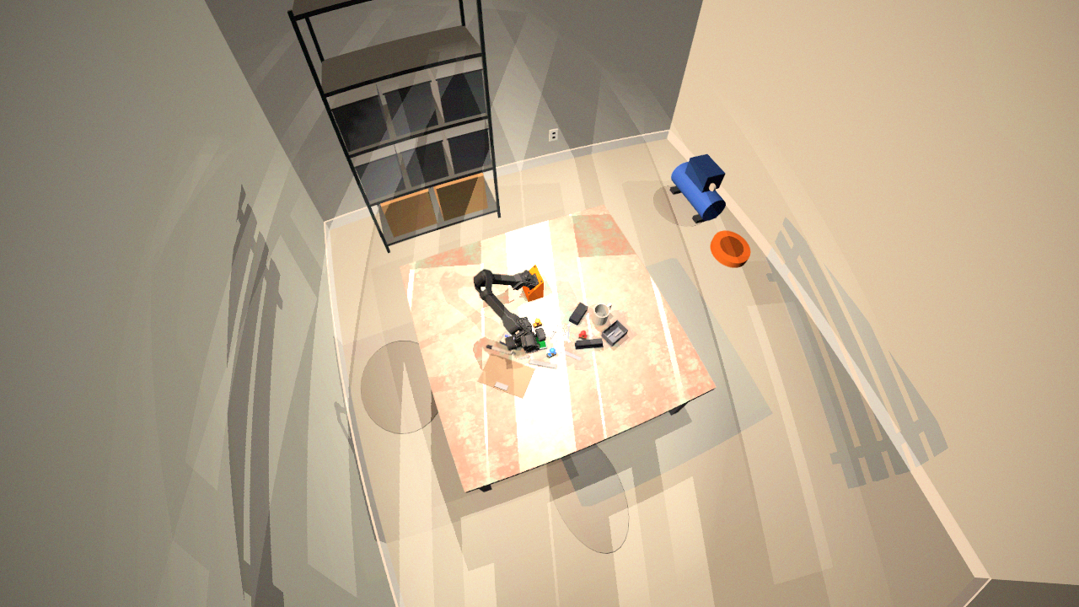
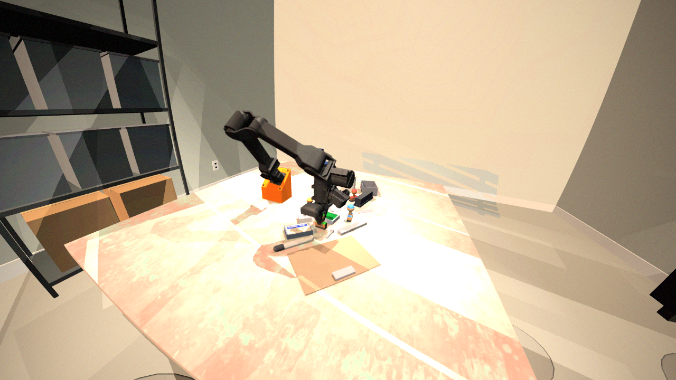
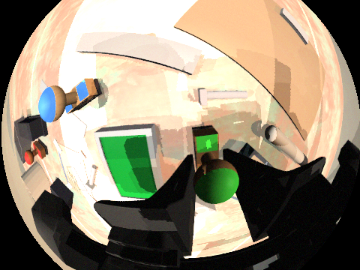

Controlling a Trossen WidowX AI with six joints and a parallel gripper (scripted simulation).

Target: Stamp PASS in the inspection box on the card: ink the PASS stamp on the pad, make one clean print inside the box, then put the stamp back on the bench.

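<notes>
Now: gripper tip right at the green-knobbed stamp. From my gripper tip the other things lie so: green ink pad: 8 cm to the left, 2 cm below, 2 cm behind; then blue-knobbed stamp: 11 cm to the left, 7 cm ahead; then grey bar: 11 cm ahead, 6 cm to the left, 2 cm below.
</notes>
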